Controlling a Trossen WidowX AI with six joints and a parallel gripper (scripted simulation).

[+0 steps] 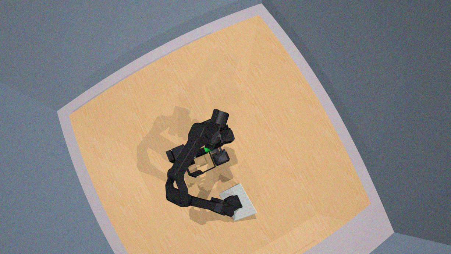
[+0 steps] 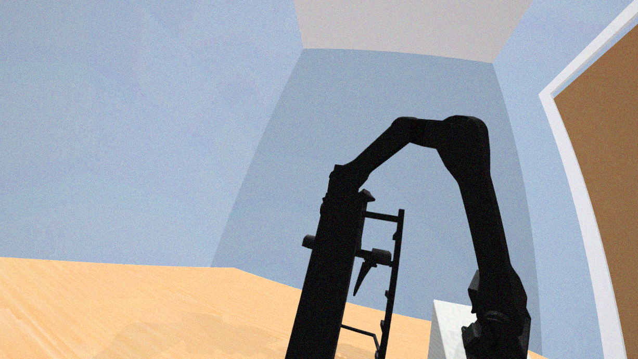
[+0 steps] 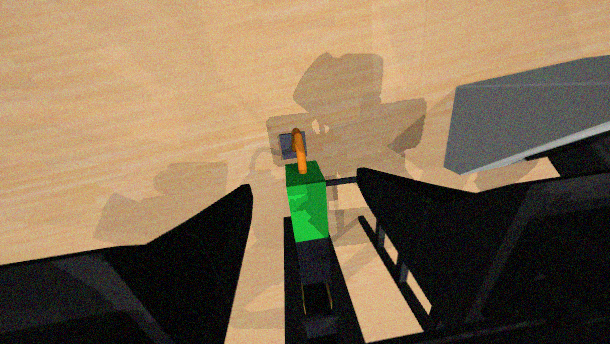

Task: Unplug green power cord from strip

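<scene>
Right now the green plug is 40 mm to the left of my gripper tip and 10 mm below it. Also, from my gripper tip: grey block (110 mm below, 10 mm to the left).
</scene>
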